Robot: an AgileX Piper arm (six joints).
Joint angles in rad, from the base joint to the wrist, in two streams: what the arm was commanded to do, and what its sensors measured. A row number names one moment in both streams.
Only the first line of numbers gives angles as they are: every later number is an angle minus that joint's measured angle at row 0.
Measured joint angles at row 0:
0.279 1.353 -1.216 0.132 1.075 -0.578
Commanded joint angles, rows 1 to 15:
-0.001 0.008 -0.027 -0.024 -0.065 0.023
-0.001 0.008 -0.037 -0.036 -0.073 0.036
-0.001 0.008 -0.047 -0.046 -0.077 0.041
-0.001 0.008 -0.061 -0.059 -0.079 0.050
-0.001 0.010 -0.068 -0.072 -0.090 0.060
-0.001 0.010 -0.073 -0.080 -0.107 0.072
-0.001 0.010 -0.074 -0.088 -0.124 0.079
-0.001 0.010 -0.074 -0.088 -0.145 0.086
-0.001 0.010 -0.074 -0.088 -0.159 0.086
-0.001 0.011 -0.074 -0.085 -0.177 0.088
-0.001 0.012 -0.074 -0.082 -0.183 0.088
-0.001 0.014 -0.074 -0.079 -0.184 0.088
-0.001 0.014 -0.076 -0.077 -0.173 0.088
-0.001 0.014 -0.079 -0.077 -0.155 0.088
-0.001 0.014 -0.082 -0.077 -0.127 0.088
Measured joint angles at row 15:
0.000 0.012 -0.067 -0.076 -0.166 0.081
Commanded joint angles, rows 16 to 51:
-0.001 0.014 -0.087 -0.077 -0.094 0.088
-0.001 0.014 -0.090 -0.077 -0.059 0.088
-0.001 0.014 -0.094 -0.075 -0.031 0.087
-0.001 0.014 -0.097 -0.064 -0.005 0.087
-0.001 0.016 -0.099 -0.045 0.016 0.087
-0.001 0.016 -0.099 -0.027 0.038 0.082
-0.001 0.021 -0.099 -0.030 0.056 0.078
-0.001 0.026 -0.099 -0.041 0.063 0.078
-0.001 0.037 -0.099 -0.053 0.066 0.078
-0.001 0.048 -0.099 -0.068 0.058 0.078
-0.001 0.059 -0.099 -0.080 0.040 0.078
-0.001 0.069 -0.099 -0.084 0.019 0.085
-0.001 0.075 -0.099 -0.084 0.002 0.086
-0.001 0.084 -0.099 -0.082 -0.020 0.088
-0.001 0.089 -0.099 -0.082 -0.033 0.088
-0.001 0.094 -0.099 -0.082 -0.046 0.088
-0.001 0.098 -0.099 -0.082 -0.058 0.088
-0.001 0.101 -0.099 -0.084 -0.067 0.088
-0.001 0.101 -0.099 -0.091 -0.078 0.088
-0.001 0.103 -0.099 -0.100 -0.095 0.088
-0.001 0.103 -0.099 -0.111 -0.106 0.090
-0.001 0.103 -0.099 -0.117 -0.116 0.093
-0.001 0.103 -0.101 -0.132 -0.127 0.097
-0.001 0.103 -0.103 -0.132 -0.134 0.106
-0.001 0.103 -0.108 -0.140 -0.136 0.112
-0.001 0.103 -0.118 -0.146 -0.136 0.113
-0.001 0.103 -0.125 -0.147 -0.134 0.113
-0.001 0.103 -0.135 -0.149 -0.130 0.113
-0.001 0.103 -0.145 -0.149 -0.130 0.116
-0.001 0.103 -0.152 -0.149 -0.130 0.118
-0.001 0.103 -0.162 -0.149 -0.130 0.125
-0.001 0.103 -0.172 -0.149 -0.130 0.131
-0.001 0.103 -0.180 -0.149 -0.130 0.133
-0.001 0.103 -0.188 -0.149 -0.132 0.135
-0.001 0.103 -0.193 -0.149 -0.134 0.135
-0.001 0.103 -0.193 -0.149 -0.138 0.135
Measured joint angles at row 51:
0.000 0.104 -0.172 -0.141 -0.077 0.125
